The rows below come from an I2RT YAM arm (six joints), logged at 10 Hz.
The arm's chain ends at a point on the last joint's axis. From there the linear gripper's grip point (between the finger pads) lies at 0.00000 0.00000 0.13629 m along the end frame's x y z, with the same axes.
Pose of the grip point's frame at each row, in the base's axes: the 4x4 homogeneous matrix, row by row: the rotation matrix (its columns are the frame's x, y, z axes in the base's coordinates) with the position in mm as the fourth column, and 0 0 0 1 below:
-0.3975, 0.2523, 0.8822, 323.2; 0.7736, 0.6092, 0.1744, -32.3; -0.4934, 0.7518, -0.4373, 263.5; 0, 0, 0, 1
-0.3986, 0.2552, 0.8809, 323.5; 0.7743, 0.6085, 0.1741, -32.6; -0.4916, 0.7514, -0.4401, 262.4; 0, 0, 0, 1
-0.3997, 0.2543, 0.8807, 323.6; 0.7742, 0.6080, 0.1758, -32.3; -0.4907, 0.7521, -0.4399, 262.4; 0, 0, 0, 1
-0.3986, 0.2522, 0.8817, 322.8; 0.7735, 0.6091, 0.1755, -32.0; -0.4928, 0.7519, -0.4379, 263.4; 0, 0, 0, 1
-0.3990, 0.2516, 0.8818, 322.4; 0.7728, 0.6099, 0.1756, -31.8; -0.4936, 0.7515, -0.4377, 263.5; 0, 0, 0, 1
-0.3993, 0.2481, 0.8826, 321.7; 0.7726, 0.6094, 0.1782, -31.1; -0.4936, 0.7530, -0.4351, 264.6; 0, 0, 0, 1
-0.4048, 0.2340, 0.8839, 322.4; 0.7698, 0.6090, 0.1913, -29.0; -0.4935, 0.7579, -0.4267, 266.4; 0, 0, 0, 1
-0.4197, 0.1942, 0.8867, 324.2; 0.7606, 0.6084, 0.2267, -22.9; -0.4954, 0.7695, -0.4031, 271.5; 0, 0, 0, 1
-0.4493, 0.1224, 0.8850, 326.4; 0.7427, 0.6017, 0.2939, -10.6; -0.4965, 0.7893, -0.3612, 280.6; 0, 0, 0, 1
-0.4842, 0.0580, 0.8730, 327.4; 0.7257, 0.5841, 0.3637, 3.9; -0.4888, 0.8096, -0.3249, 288.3; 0, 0, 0, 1
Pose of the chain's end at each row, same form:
-0.3975, 0.2523, 0.8822, 203.0; 0.7736, 0.6092, 0.1744, -56.1; -0.4934, 0.7518, -0.4373, 323.1; 0, 0, 0, 1
-0.3986, 0.2552, 0.8809, 203.4; 0.7743, 0.6085, 0.1741, -56.3; -0.4916, 0.7514, -0.4401, 322.4; 0, 0, 0, 1
-0.3997, 0.2543, 0.8807, 203.6; 0.7742, 0.6080, 0.1758, -56.3; -0.4907, 0.7521, -0.4399, 322.4; 0, 0, 0, 1
-0.3986, 0.2522, 0.8817, 202.6; 0.7735, 0.6091, 0.1755, -55.9; -0.4928, 0.7519, -0.4379, 323.1; 0, 0, 0, 1
-0.3990, 0.2516, 0.8818, 202.2; 0.7728, 0.6099, 0.1756, -55.7; -0.4936, 0.7515, -0.4377, 323.2; 0, 0, 0, 1
-0.3993, 0.2481, 0.8826, 201.4; 0.7726, 0.6094, 0.1782, -55.4; -0.4936, 0.7530, -0.4351, 323.9; 0, 0, 0, 1
-0.4048, 0.2340, 0.8839, 201.9; 0.7698, 0.6090, 0.1913, -55.1; -0.4935, 0.7579, -0.4267, 324.6; 0, 0, 0, 1
-0.4197, 0.1942, 0.8867, 203.4; 0.7606, 0.6084, 0.2267, -53.8; -0.4954, 0.7695, -0.4031, 326.4; 0, 0, 0, 1
-0.4493, 0.1224, 0.8850, 205.8; 0.7427, 0.6017, 0.2939, -50.7; -0.4965, 0.7893, -0.3612, 329.8; 0, 0, 0, 1
-0.4842, 0.0580, 0.8730, 208.4; 0.7257, 0.5841, 0.3637, -45.7; -0.4888, 0.8096, -0.3249, 332.6; 0, 0, 0, 1

